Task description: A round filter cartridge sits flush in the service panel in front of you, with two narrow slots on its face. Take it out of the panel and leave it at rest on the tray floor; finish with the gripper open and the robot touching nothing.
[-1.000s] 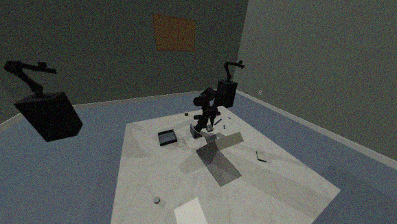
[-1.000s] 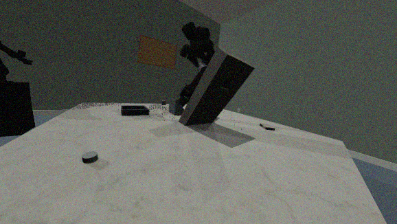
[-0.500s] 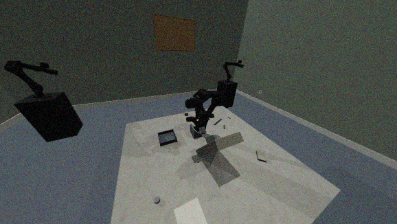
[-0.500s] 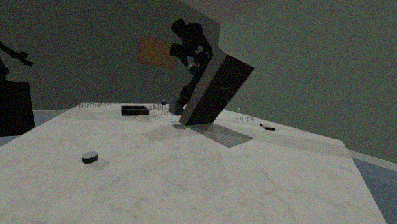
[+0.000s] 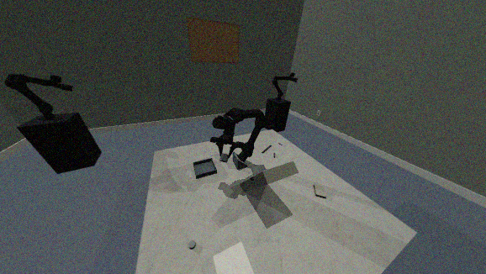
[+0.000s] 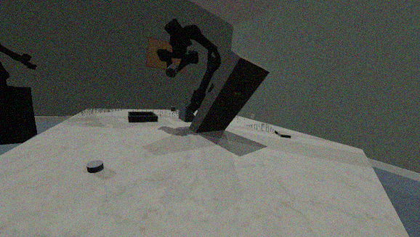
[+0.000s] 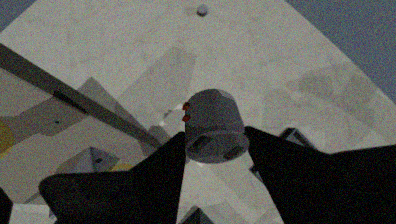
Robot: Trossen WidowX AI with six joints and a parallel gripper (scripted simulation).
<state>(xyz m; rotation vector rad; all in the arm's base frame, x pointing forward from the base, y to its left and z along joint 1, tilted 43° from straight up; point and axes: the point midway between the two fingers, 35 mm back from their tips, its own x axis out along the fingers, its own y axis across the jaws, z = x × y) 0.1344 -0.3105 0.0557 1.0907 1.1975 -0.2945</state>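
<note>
My gripper tip is now 240 mm past the dark square tray, 70 mm to the left of it and 250 mm above it. From my gripper tip the other things lie so: service panel: 160 mm ahead, 180 mm to the left, 100 mm below; then flat piece: 310 mm ahead, 550 mm to the left, 260 mm below; then round filter cartridge: right at my gripper tip.
</note>
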